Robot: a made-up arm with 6 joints.
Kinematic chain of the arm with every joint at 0, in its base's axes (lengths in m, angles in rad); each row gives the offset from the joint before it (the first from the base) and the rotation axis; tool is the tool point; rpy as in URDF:
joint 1: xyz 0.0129 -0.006 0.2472 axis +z
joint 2: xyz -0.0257 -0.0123 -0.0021 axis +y
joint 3: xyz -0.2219 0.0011 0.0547 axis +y
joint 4: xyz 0.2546 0.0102 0.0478 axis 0.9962 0 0.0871
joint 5: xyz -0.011 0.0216 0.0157 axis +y
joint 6: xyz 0.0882 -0.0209 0.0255 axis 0.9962 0 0.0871
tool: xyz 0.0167 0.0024 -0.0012 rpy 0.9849 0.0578 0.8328
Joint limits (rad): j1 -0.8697..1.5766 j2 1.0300..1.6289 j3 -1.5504..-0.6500 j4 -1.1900..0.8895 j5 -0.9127..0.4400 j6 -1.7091..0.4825
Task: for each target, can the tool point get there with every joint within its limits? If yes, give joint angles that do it. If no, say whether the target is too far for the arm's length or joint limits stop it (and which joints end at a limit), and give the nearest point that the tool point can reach.
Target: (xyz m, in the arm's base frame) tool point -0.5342 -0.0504 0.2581
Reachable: no: joint limits stop it (at a limit: joint 1, joint 2, joint 3, joint 4, joint 5, joint 6) | nearest point -0.0919 0.2061 0.4371 | short by 0.542 m
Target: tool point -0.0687 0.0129 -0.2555
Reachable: no: joint limits stop it (at a limit: joint 1, joint 2, joint 3, joint 5) | nearest point 0.0097 0.2635 0.1966 | short by 0.523 m
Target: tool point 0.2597 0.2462 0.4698
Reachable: yes | joints 0.8533 1.4207 -1.1083 0.3454 -0.2304 -1.1122
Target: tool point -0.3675 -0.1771 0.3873
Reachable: no: joint limits stop it (at a limit: joint 1, joint 2, joint 3, joint 4, joint 5, joint 6) | nearest point 0.0887 -0.2326 0.4660 | short by 0.466 m
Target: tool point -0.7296 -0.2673 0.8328
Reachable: no: too far | nearest point -0.0862 0.1042 0.6966 | short by 0.755 m
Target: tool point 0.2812 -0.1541 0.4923
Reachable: yes | joints -0.5898 1.2190 -0.9874 -0.4749 -0.2028 0.0532
